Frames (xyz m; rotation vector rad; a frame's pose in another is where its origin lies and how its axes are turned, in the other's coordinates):
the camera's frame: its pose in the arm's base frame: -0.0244 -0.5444 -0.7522 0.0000 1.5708 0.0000
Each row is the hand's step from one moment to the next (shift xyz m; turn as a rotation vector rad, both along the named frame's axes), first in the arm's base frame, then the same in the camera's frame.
Working: the arm's base frame: its pose in the camera's frame: -0.7522 0.5444 0.0244 0.0000 -1.5708 0.0000

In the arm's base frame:
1: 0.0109 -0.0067 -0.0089 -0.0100 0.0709 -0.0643
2: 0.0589 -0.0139 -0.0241 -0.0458 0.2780 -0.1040
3: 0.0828 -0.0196 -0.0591 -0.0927 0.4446 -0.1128
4: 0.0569 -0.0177 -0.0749 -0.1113 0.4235 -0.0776
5: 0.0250 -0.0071 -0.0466 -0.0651 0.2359 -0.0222
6: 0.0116 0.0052 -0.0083 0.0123 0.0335 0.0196
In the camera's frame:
1: 0.0089 -0.0067 0.0109 0.0643 0.0709 -0.0100
2: 0.0241 -0.0139 0.0589 0.1040 0.2780 -0.0458
3: 0.0591 -0.0196 0.0828 0.1128 0.4446 -0.0927
4: 0.0749 -0.0177 0.0569 0.0776 0.4235 -0.1113
5: 0.0466 -0.0071 0.0250 0.0222 0.2359 -0.0651
6: 0.0083 0.0052 0.0116 -0.0196 0.0335 0.0123

